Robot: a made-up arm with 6 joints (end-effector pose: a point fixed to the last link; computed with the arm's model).
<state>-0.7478 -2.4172 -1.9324 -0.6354 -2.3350 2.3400</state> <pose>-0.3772 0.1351 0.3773 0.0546 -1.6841 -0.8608</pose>
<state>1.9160 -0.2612 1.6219 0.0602 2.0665 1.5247</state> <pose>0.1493 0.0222 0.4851 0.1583 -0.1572 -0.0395</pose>
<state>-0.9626 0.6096 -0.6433 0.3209 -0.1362 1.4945</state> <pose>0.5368 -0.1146 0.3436 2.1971 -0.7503 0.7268</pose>
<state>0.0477 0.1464 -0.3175 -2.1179 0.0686 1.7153</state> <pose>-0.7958 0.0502 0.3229 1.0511 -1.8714 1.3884</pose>
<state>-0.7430 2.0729 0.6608 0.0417 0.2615 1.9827</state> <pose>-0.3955 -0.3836 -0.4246 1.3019 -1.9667 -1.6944</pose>
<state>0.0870 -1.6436 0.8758 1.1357 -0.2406 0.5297</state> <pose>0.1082 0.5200 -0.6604 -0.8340 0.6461 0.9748</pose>
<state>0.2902 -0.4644 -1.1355 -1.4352 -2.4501 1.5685</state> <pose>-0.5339 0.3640 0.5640 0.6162 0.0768 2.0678</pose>
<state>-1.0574 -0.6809 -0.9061 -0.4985 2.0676 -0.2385</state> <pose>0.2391 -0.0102 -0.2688 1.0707 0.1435 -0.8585</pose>
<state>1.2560 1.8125 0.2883 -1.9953 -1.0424 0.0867</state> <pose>-0.0178 0.3063 -0.2056 -1.7134 0.7343 0.9810</pose>
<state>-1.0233 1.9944 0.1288 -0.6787 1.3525 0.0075</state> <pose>-0.2735 0.0743 -0.3411 -0.8807 0.6243 2.4912</pose>
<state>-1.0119 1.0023 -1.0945 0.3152 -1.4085 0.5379</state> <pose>-0.0668 0.0050 0.5658 0.6853 -1.6004 1.3898</pose>
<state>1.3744 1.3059 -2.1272 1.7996 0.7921 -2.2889</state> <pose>0.0698 0.4018 -0.2270 -0.3870 1.2941 1.0259</pose>
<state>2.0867 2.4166 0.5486 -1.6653 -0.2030 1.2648</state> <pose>0.0630 -0.0087 -0.0670 -1.1208 1.2504 0.1721</pose>
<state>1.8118 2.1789 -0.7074 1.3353 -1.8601 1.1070</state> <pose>-0.1162 -0.4617 -0.0142 1.7165 0.2636 -0.8842</pose>
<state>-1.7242 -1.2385 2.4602 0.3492 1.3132 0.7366</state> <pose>-0.1145 0.4225 -0.1359 0.5977 2.2531 0.1139</pose>
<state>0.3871 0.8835 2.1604 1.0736 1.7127 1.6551</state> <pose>-0.0993 -0.0190 0.4140 -2.0248 -0.8851 -0.3214</pose>
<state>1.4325 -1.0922 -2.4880 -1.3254 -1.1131 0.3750</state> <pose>-0.0432 -0.2456 -0.0682 1.5513 0.3881 -1.3445</pose>
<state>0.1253 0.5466 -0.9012 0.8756 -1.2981 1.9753</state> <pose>0.4536 0.5095 0.0476 -2.6522 -1.0136 -0.8125</pose>
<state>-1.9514 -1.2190 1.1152 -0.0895 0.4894 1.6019</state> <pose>0.0039 0.5623 0.1791 -0.6320 -1.7230 1.4774</pose>
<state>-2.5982 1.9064 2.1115 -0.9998 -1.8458 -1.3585</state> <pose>0.8427 0.1741 0.4111 -2.1293 -0.5868 -0.1157</pose>
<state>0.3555 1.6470 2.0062 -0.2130 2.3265 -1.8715</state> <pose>-0.3510 0.2409 0.3622 0.9839 -0.2153 1.1210</pose>
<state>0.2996 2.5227 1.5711 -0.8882 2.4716 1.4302</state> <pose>-0.2097 0.4393 0.1210 -1.9895 -1.6036 -0.4761</pose>
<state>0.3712 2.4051 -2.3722 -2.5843 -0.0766 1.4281</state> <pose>0.1702 0.6152 -0.0371 1.8829 1.6691 -0.0751</pose>
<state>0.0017 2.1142 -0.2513 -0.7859 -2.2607 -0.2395</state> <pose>0.2487 -0.0726 -0.0155 -1.0133 0.2572 0.0722</pose>
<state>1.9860 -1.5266 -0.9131 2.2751 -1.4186 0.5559</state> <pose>0.3740 -0.0338 1.2113 -0.3319 -0.3459 -0.1288</pose>
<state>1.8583 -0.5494 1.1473 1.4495 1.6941 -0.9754</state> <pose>-0.0509 -0.2995 0.1692 2.7144 -0.2740 -0.6553</pose>
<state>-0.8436 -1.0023 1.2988 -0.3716 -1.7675 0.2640</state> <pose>0.3243 0.2445 -0.5640 -2.4284 0.3536 1.2987</pose>
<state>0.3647 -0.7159 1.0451 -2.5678 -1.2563 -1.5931</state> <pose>-0.9439 0.0201 -0.1491 0.2692 2.5105 0.5461</pose>
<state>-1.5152 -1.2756 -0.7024 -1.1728 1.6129 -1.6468</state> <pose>0.3932 0.0363 0.0907 -0.1698 -0.7092 -0.3200</pose>
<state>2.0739 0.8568 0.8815 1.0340 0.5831 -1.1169</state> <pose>-0.2005 -0.5738 0.8977 1.2351 -1.3827 -0.6393</pose>
